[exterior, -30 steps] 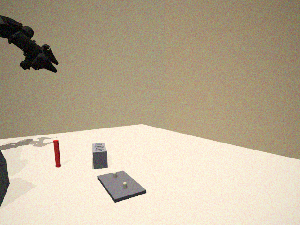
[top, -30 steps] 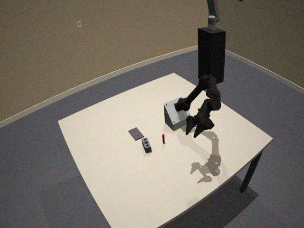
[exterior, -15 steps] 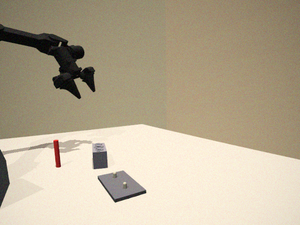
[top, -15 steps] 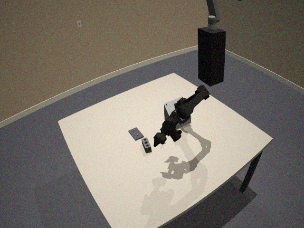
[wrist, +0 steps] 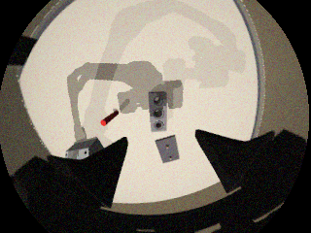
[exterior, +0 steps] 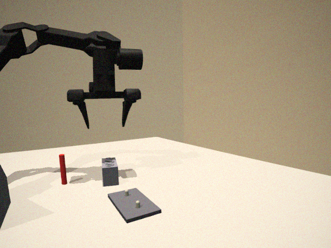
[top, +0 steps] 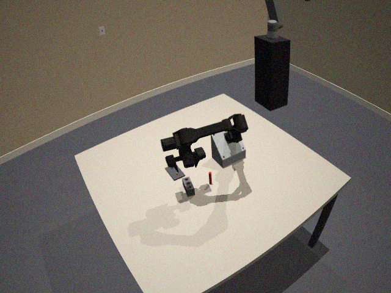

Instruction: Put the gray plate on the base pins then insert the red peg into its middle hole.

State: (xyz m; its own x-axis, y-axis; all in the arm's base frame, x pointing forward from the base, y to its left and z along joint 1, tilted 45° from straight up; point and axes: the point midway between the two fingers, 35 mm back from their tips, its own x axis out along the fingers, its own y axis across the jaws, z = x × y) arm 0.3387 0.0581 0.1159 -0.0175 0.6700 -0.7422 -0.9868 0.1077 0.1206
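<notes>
The gray plate is 11 cm below my gripper tip. From my gripper tip the other things lie so: red peg 12 cm behind, 2 cm to the left, 10 cm below.
</notes>
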